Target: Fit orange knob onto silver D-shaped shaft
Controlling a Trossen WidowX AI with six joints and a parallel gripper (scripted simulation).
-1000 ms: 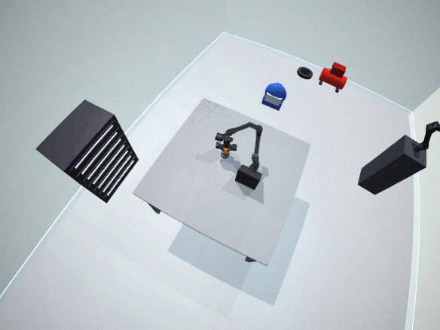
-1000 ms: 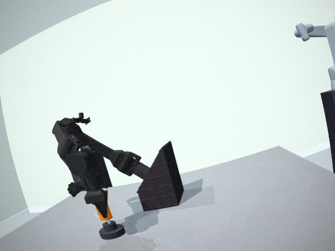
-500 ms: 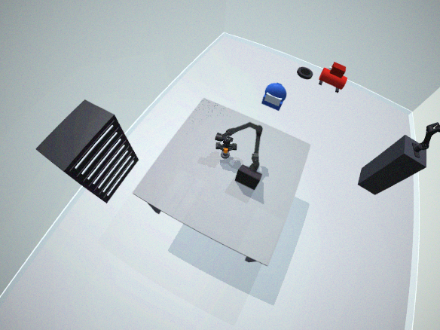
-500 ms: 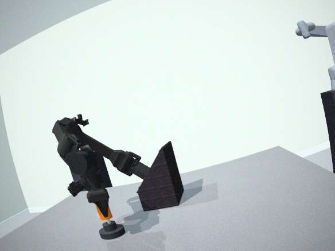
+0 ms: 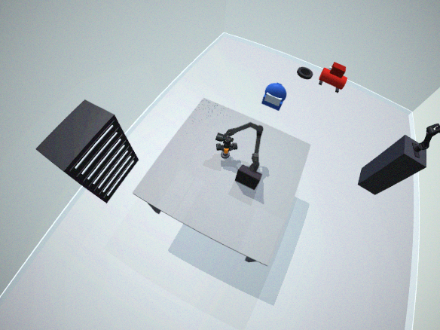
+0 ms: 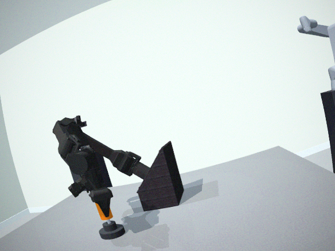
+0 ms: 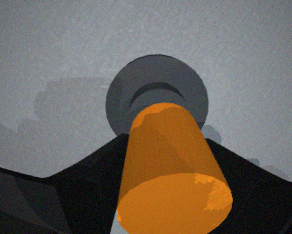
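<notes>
Now: the orange knob 3 cm above my gripper tip. From my gripper tip the other things lie so: dark round pedestal (4 cm below).
</notes>
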